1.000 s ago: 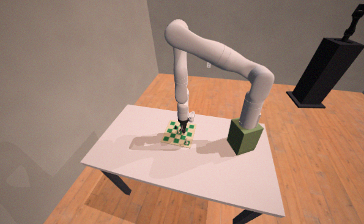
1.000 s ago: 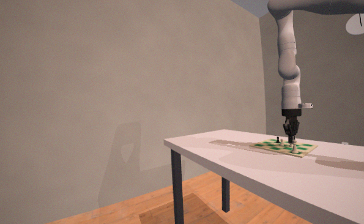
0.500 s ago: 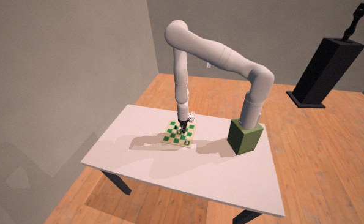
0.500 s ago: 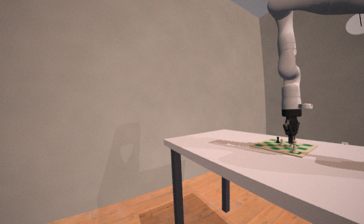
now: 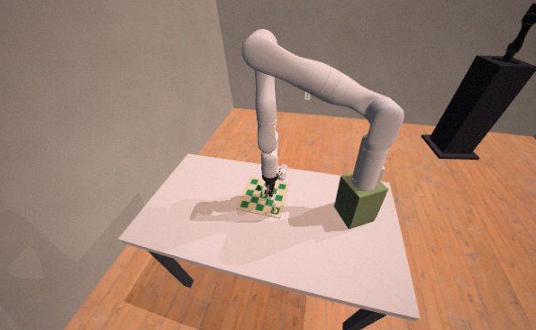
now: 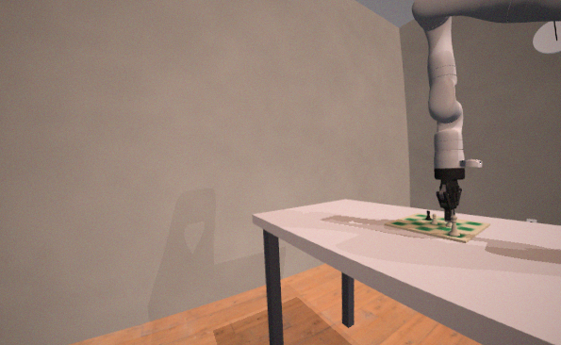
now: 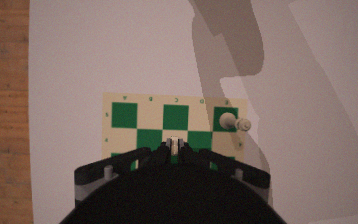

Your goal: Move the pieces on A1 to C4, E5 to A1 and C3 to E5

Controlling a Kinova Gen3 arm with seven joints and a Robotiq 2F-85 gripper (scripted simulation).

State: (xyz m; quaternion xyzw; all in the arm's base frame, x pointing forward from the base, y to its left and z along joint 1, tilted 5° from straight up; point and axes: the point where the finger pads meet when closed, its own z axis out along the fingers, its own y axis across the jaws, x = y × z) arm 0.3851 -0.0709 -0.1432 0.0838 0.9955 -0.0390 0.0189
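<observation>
Right now my hand is 4 cm short of the chessboard, 4 cm above it and 1 cm to the left of it. The rest, counted from my hand: black pawn (7 cm ahead, 5 cm to the right, 2 cm below); then tall white piece (8 cm to the left, 2 cm behind, 1 cm below).
</observation>
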